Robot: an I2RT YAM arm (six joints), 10 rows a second.
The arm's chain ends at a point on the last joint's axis. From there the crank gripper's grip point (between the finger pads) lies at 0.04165 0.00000 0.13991 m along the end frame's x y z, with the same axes.
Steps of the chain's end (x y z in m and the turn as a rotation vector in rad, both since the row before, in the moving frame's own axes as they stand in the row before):
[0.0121 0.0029 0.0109 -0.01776 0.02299 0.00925]
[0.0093 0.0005 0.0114 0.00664 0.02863 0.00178]
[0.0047 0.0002 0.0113 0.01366 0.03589 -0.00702]
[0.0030 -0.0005 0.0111 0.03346 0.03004 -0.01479]
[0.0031 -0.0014 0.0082 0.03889 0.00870 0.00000]
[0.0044 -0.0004 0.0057 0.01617 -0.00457 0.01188]
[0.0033 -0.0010 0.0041 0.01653 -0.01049 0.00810]
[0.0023 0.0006 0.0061 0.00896 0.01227 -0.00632]
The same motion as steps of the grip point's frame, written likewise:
[0.0153 0.0058 0.0099 -0.01776 0.02299 0.00925]
[0.0133 -0.0003 0.0101 0.00664 0.02863 0.00178]
[0.0097 -0.0020 0.0097 0.01366 0.03589 -0.00702]
[0.0071 -0.0058 0.0097 0.03346 0.03004 -0.01479]
[0.0043 -0.0068 0.0077 0.03889 0.00870 0.00000]
[0.0038 -0.0022 0.0059 0.01617 -0.00457 0.01188]
[0.0018 -0.0030 0.0045 0.01653 -0.01049 0.00810]
[0.0040 -0.0009 0.0056 0.00896 0.01227 -0.00632]

